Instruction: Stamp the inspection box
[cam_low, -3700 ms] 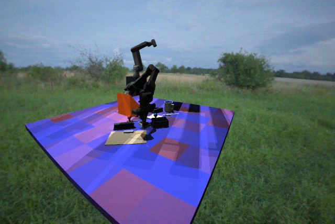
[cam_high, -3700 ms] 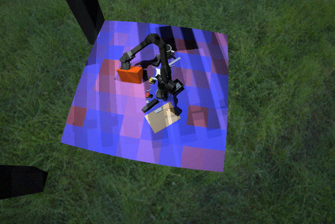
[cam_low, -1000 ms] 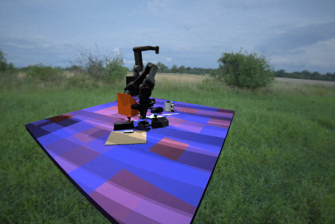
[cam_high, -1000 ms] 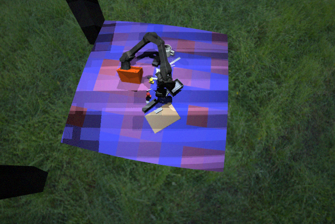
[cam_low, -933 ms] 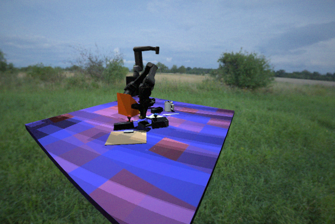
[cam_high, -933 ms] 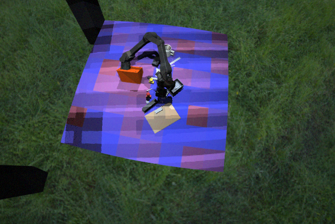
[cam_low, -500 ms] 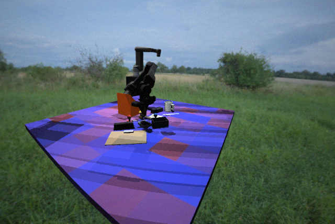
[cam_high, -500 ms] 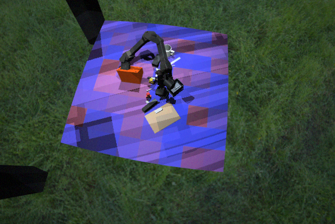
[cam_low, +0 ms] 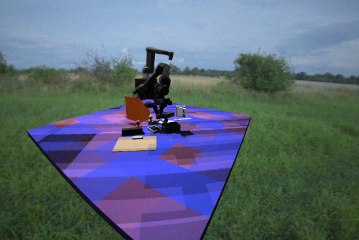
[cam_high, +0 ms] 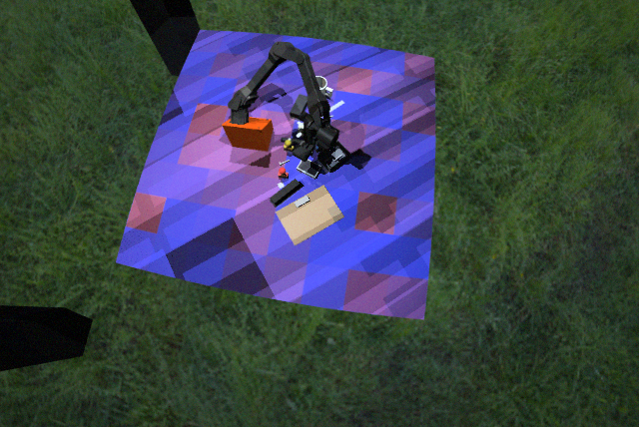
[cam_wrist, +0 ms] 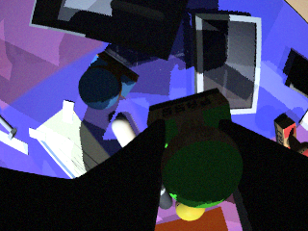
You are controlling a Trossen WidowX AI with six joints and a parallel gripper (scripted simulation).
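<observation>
My gripper tip is now 130 mm to the right of the white card, 100 mm above it and 40 mm past it. From my gripper tip the other things lie so: blue-knob stamp 80 mm below, 50 mm to the left, 30 mm ahead; then ink pad 90 mm below, 50 mm to the right; then green-knob stamp right at my gripper tip.
</observation>
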